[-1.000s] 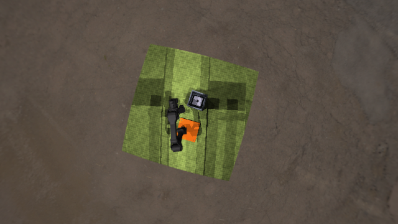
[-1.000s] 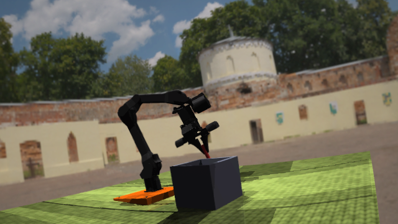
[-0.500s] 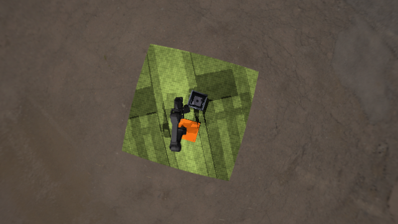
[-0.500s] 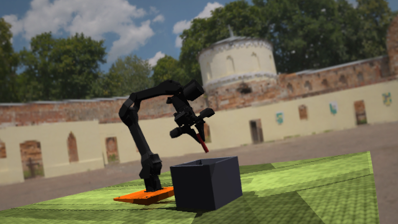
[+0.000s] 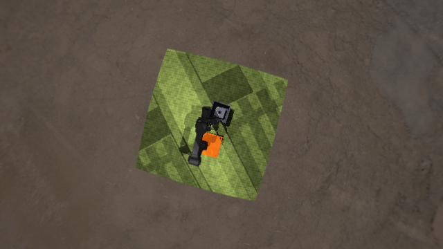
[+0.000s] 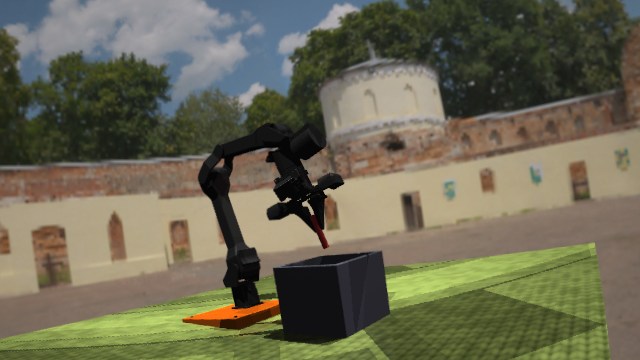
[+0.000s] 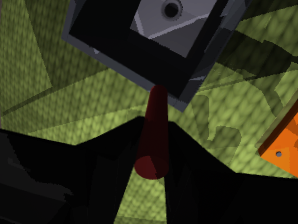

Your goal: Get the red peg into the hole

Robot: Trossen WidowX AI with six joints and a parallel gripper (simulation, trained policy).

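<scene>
Now: gripper tip 60 mm short of the grey plate, 80 mm to the left of it and 150 mm above it. The rest, counted from my gripper tip: red peg right at my gripper tip.
</scene>
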